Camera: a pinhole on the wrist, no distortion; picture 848 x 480 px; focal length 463.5 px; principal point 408.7 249.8 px. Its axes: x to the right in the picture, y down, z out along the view. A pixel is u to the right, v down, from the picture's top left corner.
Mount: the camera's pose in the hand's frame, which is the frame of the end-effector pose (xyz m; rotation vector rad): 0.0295 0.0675 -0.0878 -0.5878 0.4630 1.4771
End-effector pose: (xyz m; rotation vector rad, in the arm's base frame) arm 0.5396 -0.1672 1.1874 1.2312 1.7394 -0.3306
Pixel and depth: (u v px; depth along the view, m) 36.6 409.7 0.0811
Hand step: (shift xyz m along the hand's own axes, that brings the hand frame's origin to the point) -0.0070 0.0673 0.0135
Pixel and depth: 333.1 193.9 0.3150
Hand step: 0.0442 0.2240 0.1925
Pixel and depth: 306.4 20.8 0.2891
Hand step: 0.1498 0.1982 0.1888
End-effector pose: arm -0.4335 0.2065 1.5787 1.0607 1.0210 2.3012
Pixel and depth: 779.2 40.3 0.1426
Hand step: 0.0904 0.2456 -0.0424
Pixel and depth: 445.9 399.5 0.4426
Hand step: -0.1399 0.3716 0.2228
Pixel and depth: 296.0 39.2 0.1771
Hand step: 0.0960 0.1444 0.0835
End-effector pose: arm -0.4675 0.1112 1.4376 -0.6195 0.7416 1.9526
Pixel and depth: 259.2 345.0 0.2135
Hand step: -0.0316 0.1470 0.1176
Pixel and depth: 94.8 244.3 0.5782
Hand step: -0.0215 0.1226 0.6065
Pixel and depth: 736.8 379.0 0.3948
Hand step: -0.0913 0.5323 0.0365
